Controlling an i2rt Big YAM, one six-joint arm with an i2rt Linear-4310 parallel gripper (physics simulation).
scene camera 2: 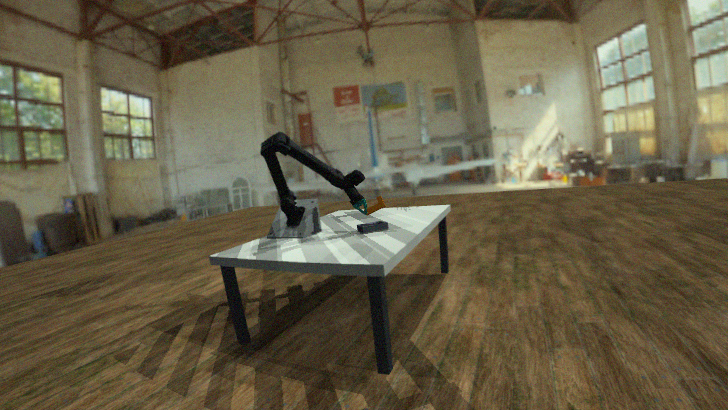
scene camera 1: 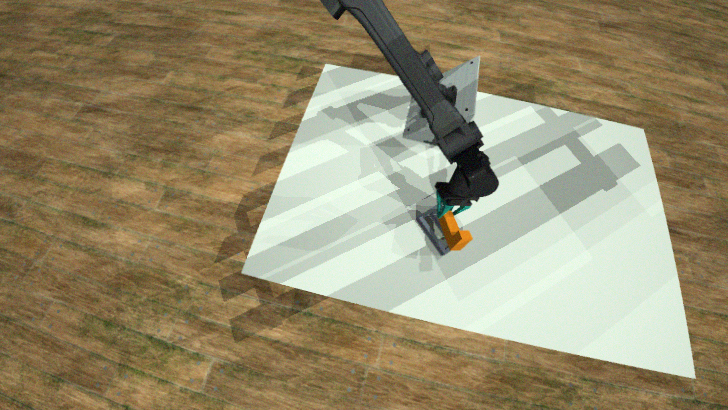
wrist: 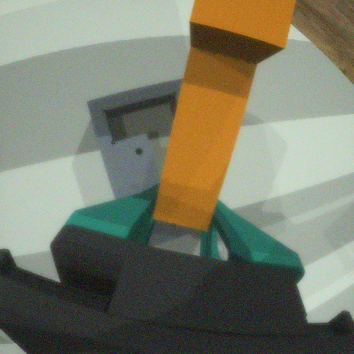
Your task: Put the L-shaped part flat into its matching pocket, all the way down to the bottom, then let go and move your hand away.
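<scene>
The orange L-shaped part (scene camera 1: 451, 229) (scene camera 2: 377, 205) (wrist: 207, 135) is held by the end of its long leg. In scene camera 2 it is tilted, with its short leg pointing up, above the table. My gripper (scene camera 1: 453, 210) (scene camera 2: 362, 210) (wrist: 183, 196) has teal fingers and is shut on the part. The grey-blue pocket block (scene camera 1: 432, 235) (scene camera 2: 372, 227) (wrist: 127, 167) lies on the table below the part, apart from it in scene camera 2. In the wrist view the part and the fingers hide much of the block and its pocket.
The white table (scene camera 1: 509, 300) (scene camera 2: 305, 257) carries striped shadows. The arm's grey base plate (scene camera 1: 469, 86) (scene camera 2: 310, 216) stands at the back of the table in scene camera 1. The table's edge and the wooden floor (wrist: 332, 35) show at the top right of the wrist view.
</scene>
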